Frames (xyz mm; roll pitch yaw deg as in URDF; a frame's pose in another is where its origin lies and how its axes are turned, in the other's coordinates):
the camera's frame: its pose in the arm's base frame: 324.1 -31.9 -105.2 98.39 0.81 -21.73
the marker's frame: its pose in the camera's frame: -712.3 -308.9 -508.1 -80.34 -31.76 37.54
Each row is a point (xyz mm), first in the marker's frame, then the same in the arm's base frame.
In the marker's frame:
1: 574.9 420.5 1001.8
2: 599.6 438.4 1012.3
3: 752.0 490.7 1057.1
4: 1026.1 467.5 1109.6
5: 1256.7 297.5 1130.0
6: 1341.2 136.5 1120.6
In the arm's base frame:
1: -365.2 542.4 864.8
2: -352.2 533.2 892.9
3: -290.9 442.0 1019.0
4: -228.6 208.2 1159.9
5: -246.4 -77.9 1177.1
6: -297.9 -241.5 1115.9

